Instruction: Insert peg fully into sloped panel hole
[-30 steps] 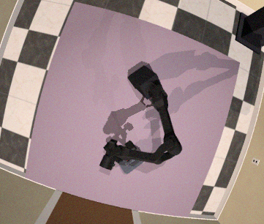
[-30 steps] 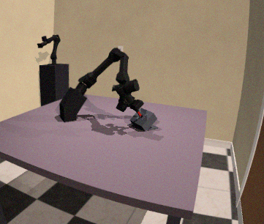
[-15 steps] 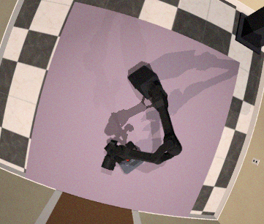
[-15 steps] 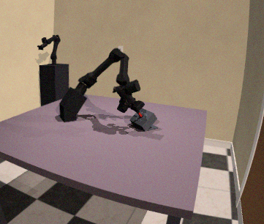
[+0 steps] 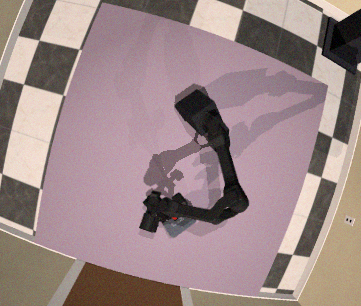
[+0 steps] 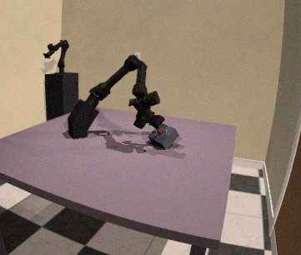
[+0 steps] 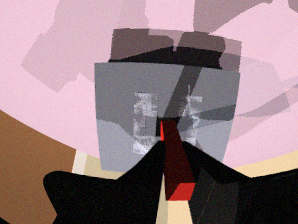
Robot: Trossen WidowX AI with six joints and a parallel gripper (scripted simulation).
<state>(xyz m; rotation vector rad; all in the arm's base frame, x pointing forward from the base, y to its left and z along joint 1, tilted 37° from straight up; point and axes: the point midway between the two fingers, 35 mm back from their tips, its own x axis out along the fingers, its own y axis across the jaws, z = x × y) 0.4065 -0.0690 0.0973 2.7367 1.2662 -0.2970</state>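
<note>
The red peg is 2 cm to the left of my hand, 2 cm below it and 1 cm ahead of it.
</note>
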